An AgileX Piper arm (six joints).
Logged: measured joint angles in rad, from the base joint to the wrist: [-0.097 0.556 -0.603 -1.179 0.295 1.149]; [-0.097 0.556 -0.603 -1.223 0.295 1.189]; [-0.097 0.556 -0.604 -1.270 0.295 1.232]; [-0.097 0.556 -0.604 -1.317 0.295 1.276]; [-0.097 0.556 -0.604 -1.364 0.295 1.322]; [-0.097 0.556 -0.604 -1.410 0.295 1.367]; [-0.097 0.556 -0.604 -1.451 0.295 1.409]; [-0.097 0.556 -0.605 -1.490 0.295 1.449]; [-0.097 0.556 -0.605 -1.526 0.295 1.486]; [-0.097 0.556 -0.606 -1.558 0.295 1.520]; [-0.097 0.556 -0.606 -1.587 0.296 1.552]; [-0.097 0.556 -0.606 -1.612 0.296 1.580]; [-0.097 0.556 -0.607 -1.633 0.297 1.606]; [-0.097 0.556 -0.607 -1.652 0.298 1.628]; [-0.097 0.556 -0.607 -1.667 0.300 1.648]
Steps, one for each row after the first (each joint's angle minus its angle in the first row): [0.000 0.000 0.000 -0.044 0.000 0.040]; [0.000 0.000 -0.001 -0.091 0.000 0.083]; [0.000 0.000 -0.001 -0.138 0.000 0.127]; [0.000 0.000 -0.001 -0.185 0.000 0.173]; [0.000 0.000 -0.001 -0.231 0.000 0.218]; [0.000 0.000 -0.001 -0.272 0.000 0.260]; [0.000 0.000 -0.002 -0.311 0.000 0.300]; [0.000 0.000 -0.002 -0.347 0.000 0.337]; [0.000 0.000 -0.003 -0.379 0.000 0.371]; [0.000 0.000 -0.003 -0.408 0.001 0.403]; [0.000 0.000 -0.003 -0.433 0.001 0.431]; [0.000 0.000 -0.004 -0.454 0.002 0.457]; [0.000 0.000 -0.004 -0.473 0.003 0.479]; [0.000 0.000 -0.004 -0.488 0.005 0.499]
